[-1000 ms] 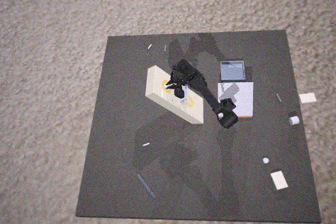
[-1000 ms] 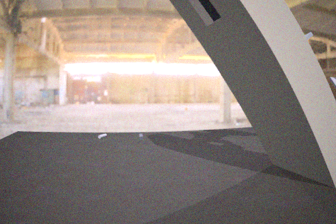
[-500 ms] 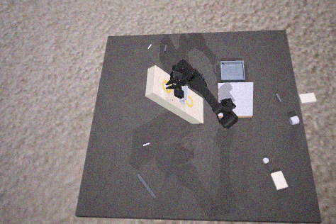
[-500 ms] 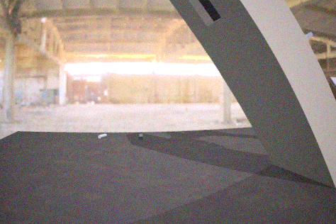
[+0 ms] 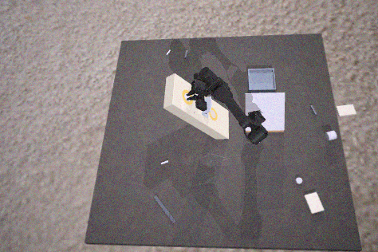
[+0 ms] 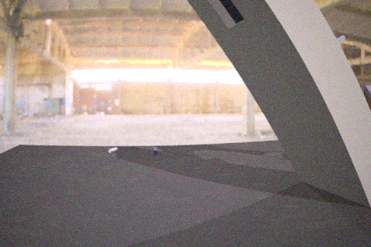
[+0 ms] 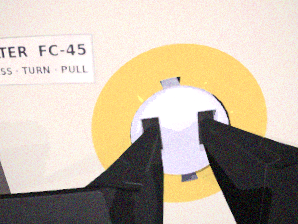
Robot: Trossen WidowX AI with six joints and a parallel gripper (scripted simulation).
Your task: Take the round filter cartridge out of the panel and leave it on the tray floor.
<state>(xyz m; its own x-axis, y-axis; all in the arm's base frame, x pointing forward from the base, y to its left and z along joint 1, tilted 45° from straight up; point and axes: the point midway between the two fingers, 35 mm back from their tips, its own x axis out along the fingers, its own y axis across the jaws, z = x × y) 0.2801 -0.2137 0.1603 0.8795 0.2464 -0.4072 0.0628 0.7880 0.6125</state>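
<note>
Now: gripper tip 1 cm short of the round filter cartridge and 1 cm above it. Also, from my gripper tip: glass-walled tray 43 cm behind, 28 cm below, 23 cm to the right.
</note>
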